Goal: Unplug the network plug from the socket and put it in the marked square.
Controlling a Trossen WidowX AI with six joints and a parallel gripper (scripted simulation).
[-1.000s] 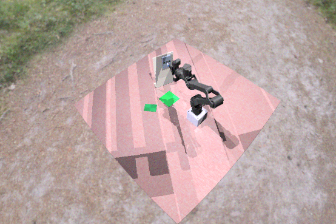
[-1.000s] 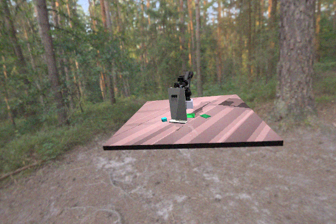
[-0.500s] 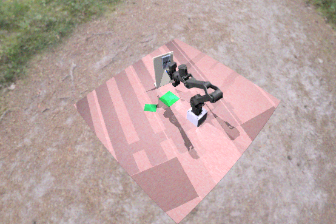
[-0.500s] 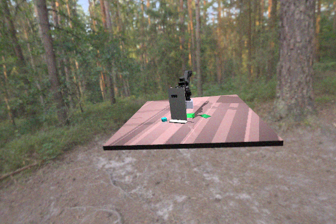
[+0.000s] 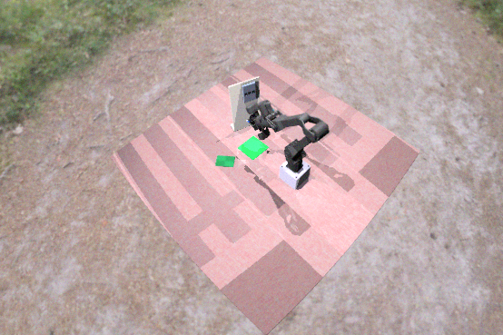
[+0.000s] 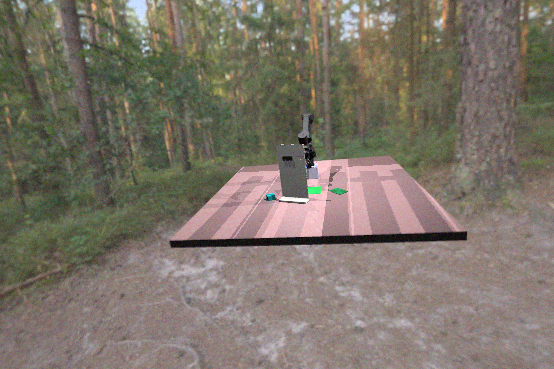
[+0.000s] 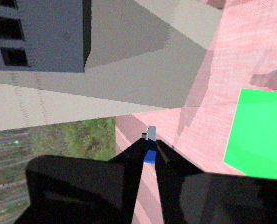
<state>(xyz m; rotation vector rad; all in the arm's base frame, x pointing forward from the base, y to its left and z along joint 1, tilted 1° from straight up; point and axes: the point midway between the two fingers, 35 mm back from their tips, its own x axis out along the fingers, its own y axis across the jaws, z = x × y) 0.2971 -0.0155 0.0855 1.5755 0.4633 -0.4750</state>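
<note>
Now: the green marked square 40 mm behind my gripper tip, 20 mm to the left of it and 160 mm below it. Round my gripper tip: beige panel: 90 mm ahead, 80 mm to the right, 10 mm below; then blue network plug: right at my gripper tip.
</note>
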